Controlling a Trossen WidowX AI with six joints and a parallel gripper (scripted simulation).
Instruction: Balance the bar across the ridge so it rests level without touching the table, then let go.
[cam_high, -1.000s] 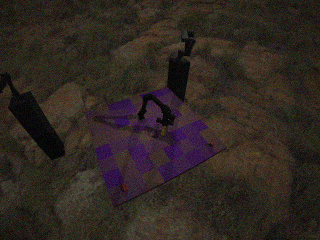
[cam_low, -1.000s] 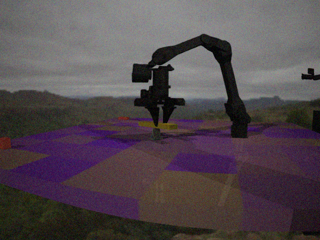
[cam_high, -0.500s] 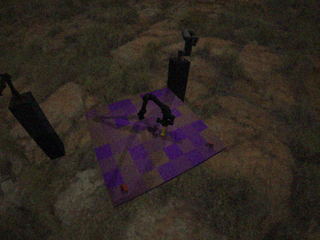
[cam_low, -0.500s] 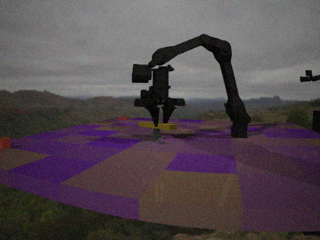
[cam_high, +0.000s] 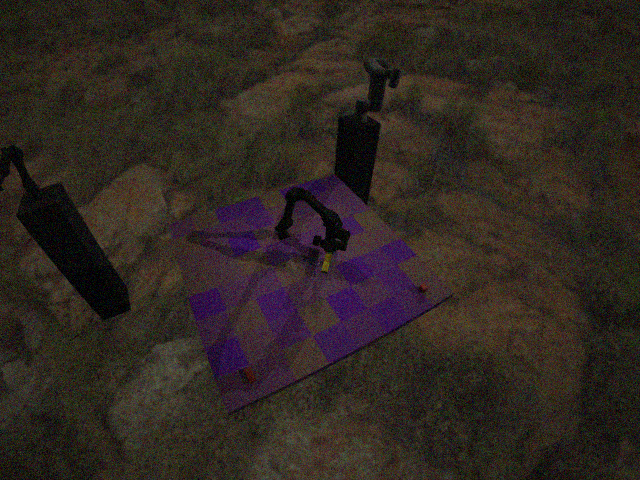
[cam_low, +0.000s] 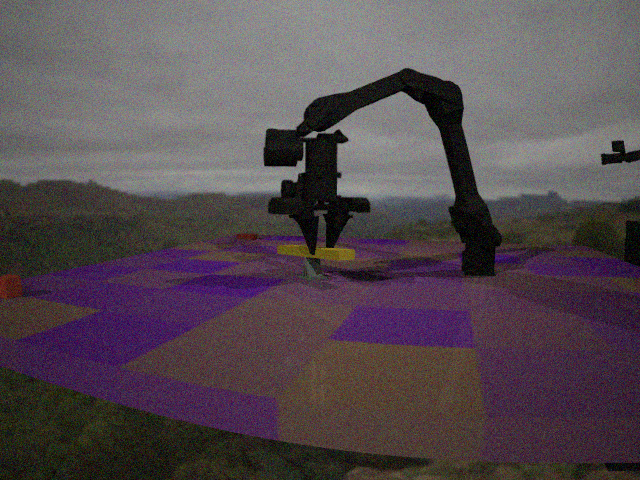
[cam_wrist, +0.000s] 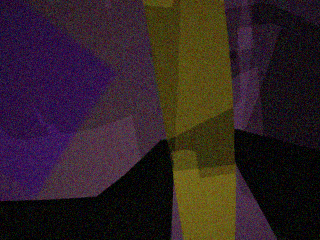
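The yellow bar is 20 mm to the right of my gripper tip and 20 mm ahead of it.
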